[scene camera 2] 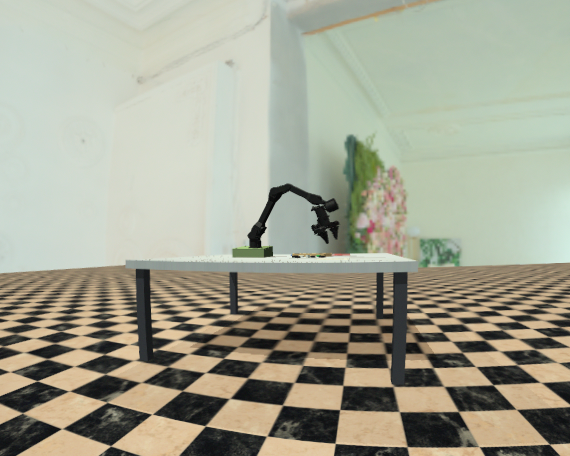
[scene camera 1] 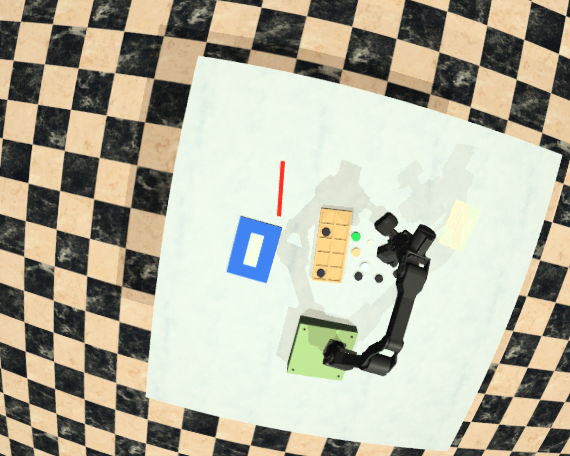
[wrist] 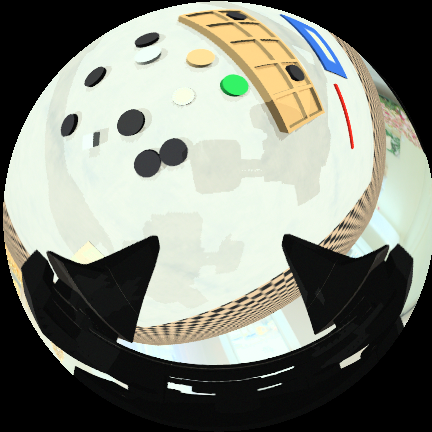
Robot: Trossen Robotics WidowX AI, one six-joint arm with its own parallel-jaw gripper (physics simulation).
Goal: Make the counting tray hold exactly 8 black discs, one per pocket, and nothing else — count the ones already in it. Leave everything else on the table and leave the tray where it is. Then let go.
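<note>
The tan counting tray (scene camera 1: pixel 343 216) (wrist: pixel 250 52) has two columns of pockets. One black disc (scene camera 1: pixel 326 232) (wrist: pixel 295 73) sits in a pocket near its far end, another black disc (scene camera 1: pixel 320 273) (wrist: pixel 236 15) in a pocket at its near end; the other visible pockets are empty. Several loose black discs lie right of the tray, among them one (scene camera 1: pixel 358 276) (wrist: pixel 147 39), a second (scene camera 1: pixel 378 278) (wrist: pixel 95 76), and a touching pair, one disc (wrist: pixel 147 163) against another (wrist: pixel 173 152). The arm hides some in scene camera 1. My gripper (scene camera 1: pixel 384 240) (scene camera 2: pixel 331 241) (wrist: pixel 221 241) is open and empty, high above the table.
Beside the tray lie a green disc (scene camera 1: pixel 356 236) (wrist: pixel 234 85), a tan disc (scene camera 1: pixel 355 252) (wrist: pixel 200 57), a white disc (wrist: pixel 148 55), a cream disc (wrist: pixel 183 95) and a small block (wrist: pixel 96 139). A blue frame (scene camera 1: pixel 240 245), a red stick (scene camera 1: pixel 281 189) and a pale sheet (scene camera 1: pixel 459 226) lie farther out.
</note>
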